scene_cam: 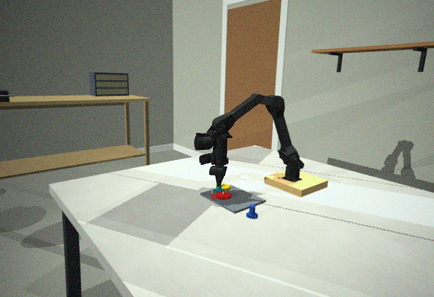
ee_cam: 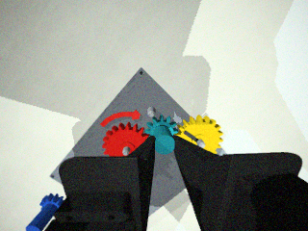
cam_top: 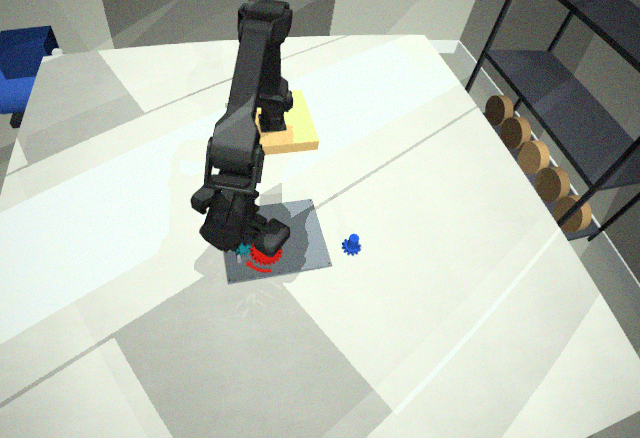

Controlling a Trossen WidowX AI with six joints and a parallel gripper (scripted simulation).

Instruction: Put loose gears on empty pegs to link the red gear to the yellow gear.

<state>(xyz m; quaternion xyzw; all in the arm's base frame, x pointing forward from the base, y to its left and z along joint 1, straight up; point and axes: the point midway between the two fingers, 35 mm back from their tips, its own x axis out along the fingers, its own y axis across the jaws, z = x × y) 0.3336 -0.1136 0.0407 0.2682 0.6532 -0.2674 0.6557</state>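
Right now my gripper tip is 10 mm above the teal gear. From my gripper tip the other things lie so: yellow gear (40 mm behind, 20 mm to the right, 20 mm below); red gear (50 mm to the left, 20 mm below, 10 mm ahead); red arrow (50 mm ahead, 30 mm to the left, 30 mm below).
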